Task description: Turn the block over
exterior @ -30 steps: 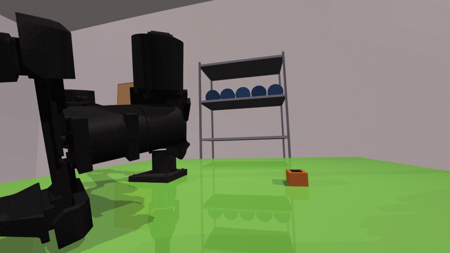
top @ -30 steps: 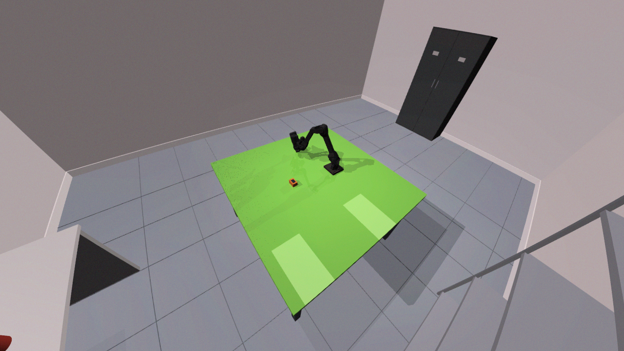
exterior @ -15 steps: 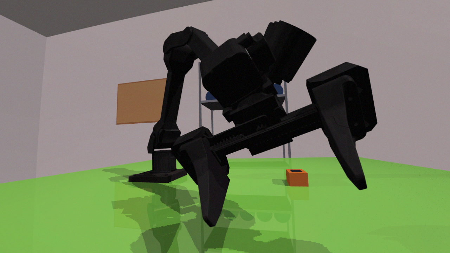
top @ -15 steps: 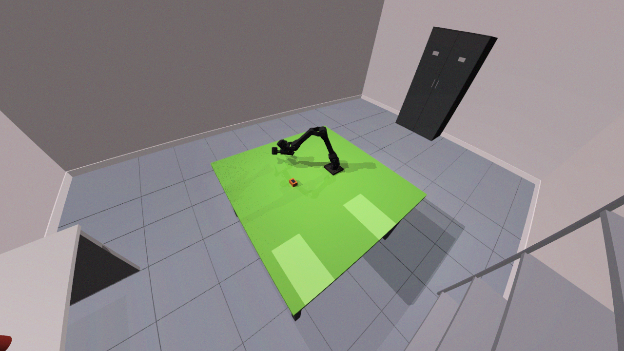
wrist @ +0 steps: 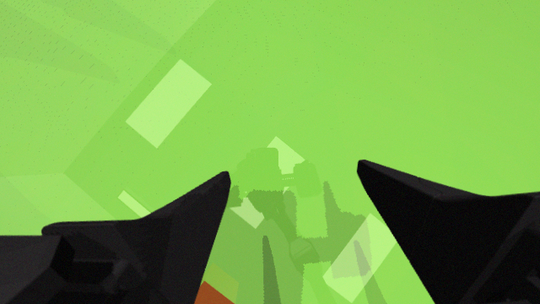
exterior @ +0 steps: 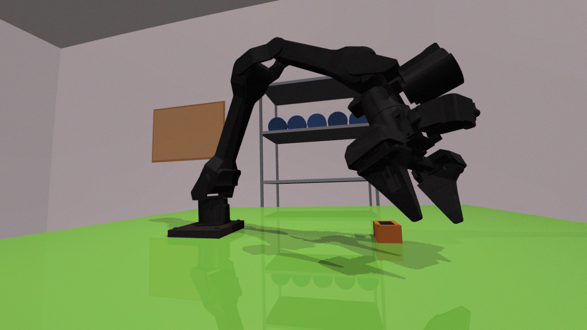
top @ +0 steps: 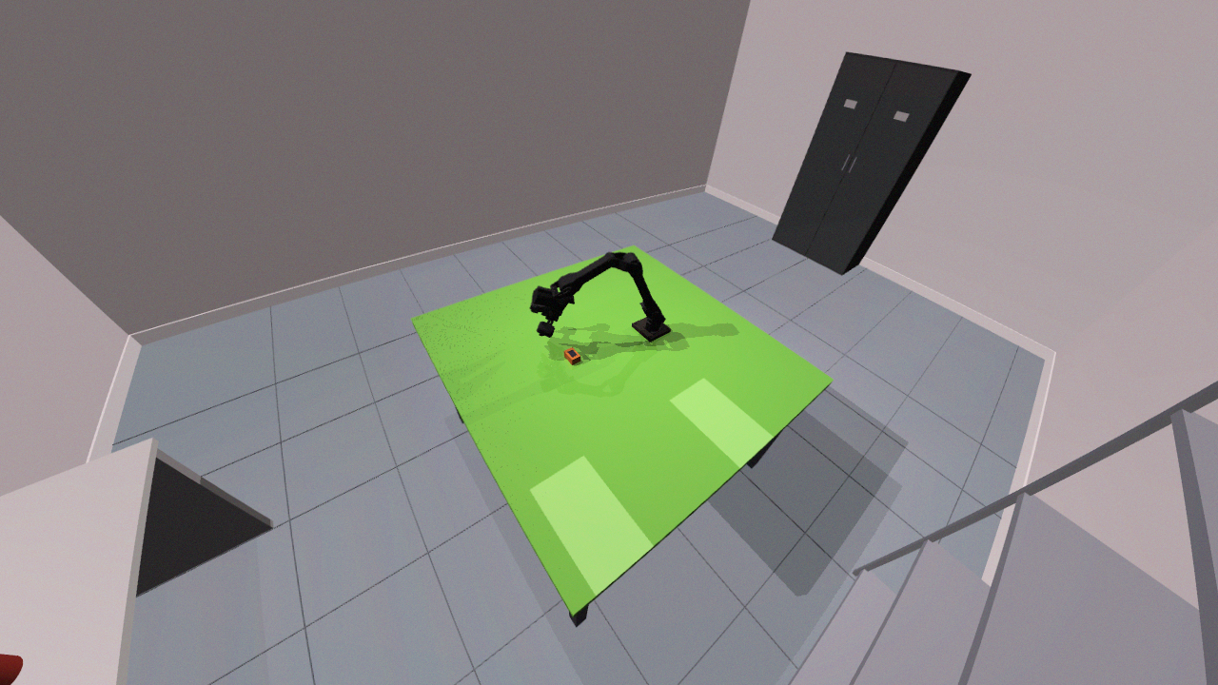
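The orange block is 17 cm to the left of my gripper tip, 4 cm below it and 2 cm behind it.
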